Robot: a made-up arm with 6 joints. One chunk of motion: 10 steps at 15 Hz.
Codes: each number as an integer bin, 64 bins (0 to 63) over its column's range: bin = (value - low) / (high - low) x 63, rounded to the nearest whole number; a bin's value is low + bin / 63 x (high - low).
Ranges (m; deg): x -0.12..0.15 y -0.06..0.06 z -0.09..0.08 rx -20..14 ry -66..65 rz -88..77
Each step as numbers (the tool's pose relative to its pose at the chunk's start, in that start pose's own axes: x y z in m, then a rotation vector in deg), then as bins.
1 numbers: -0.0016 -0.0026 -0.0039 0.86 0.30 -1.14
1 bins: 28 30 32 39 32 33
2 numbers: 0.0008 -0.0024 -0.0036 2.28 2.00 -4.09
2 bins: 28 30 32 41 33 32
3 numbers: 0.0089 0.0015 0.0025 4.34 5.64 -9.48
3 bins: 30 32 34 45 34 30
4 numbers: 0.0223 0.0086 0.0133 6.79 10.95 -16.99
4 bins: 33 36 38 50 37 27
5 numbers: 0.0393 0.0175 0.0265 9.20 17.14 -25.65
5 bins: 37 41 43 54 40 24
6 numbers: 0.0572 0.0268 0.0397 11.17 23.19 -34.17
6 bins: 41 46 48 58 43 21
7 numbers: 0.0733 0.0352 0.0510 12.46 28.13 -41.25
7 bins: 45 50 52 60 45 18
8 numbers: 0.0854 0.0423 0.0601 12.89 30.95 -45.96
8 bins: 48 54 56 61 47 16
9 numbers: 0.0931 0.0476 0.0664 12.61 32.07 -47.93
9 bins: 50 56 58 60 47 15
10 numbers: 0.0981 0.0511 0.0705 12.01 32.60 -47.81
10 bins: 51 58 59 59 47 15
